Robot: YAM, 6 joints.
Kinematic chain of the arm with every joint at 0, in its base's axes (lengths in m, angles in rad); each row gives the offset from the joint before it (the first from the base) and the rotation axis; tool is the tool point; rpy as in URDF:
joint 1: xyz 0 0 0.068 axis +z
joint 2: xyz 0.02 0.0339 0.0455 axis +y
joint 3: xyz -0.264 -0.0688 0 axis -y
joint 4: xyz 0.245 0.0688 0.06 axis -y
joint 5: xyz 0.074 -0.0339 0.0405 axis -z
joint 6: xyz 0.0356 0 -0.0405 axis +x
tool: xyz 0 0 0 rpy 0 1.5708 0
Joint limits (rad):
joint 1: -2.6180..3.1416
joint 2: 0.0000..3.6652
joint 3: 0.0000..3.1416
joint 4: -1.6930..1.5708
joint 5: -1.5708..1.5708
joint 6: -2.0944..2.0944
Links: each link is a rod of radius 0.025 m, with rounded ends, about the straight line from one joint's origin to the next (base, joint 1, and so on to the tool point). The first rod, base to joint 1, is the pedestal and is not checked.
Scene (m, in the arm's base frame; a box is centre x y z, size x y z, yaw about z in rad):
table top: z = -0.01
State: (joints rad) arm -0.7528 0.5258 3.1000 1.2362 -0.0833 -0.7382
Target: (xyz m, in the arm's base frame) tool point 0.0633 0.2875 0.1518
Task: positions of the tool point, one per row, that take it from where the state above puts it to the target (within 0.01 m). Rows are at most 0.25 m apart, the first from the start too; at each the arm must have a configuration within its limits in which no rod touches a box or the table.
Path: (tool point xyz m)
1: -0.4205 0.2472 0.4179
2: -0.3681 0.1166 0.5529
3: -0.2404 0.0215 0.6430
4: -0.0749 -0.0053 0.6739
5: 0.0781 0.0413 0.6417
6: 0.1745 0.1370 0.5533
7: 0.1936 0.2376 0.4258
8: 0.1449 0.2972 0.2831
9: 0.0633 0.2875 0.1518

